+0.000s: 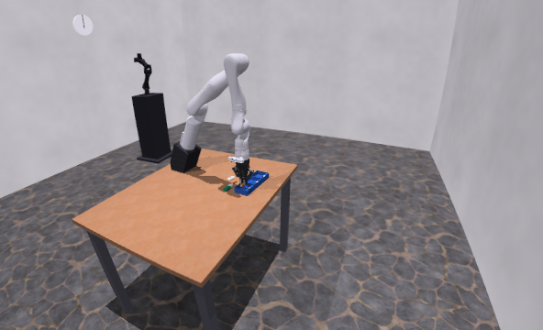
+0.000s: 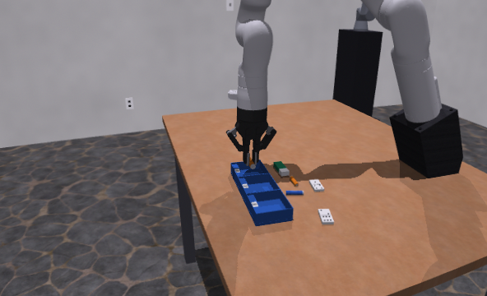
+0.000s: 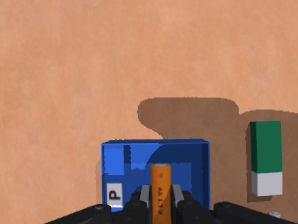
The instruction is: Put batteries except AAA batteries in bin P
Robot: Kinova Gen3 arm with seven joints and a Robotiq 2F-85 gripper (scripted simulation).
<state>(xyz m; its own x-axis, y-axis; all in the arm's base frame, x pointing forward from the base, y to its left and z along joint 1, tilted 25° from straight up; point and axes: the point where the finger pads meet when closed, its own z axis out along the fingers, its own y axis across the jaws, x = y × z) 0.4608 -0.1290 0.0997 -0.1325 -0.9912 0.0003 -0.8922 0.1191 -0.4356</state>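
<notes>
Now: hand 80 mm to the right of the blue three-compartment bin, 40 mm above it and 20 mm short of it. Also, from my hand: green thing 100 mm behind, 50 mm below; large orange battery 20 mm below; small orange battery 90 mm behind, 70 mm to the left, 50 mm below.
</notes>
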